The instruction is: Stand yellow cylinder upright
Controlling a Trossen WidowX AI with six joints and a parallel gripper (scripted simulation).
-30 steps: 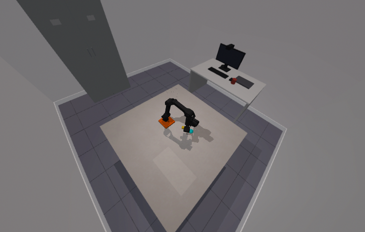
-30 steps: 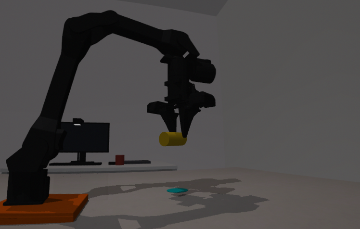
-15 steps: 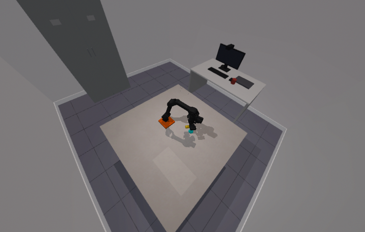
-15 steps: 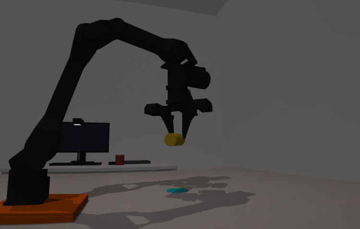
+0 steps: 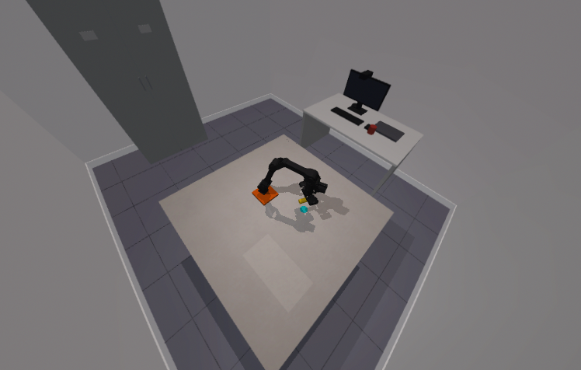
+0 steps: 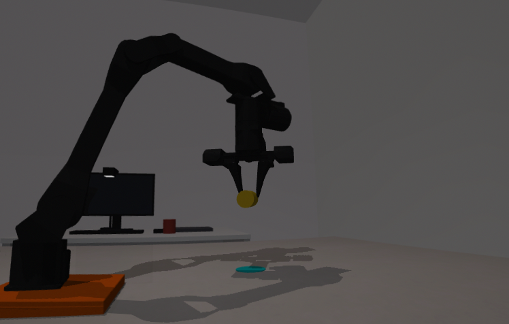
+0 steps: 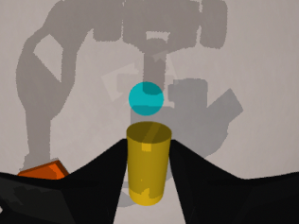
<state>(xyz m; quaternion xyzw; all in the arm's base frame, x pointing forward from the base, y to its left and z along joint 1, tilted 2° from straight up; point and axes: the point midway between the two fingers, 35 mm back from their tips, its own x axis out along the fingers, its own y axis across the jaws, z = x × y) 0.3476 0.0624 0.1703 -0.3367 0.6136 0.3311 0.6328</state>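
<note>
Now: gripper tip 14 cm above the cyan circle. The rest, counted from my gripper tip: yellow tall cylinder: 2 cm to the right, 1 cm behind.
</note>
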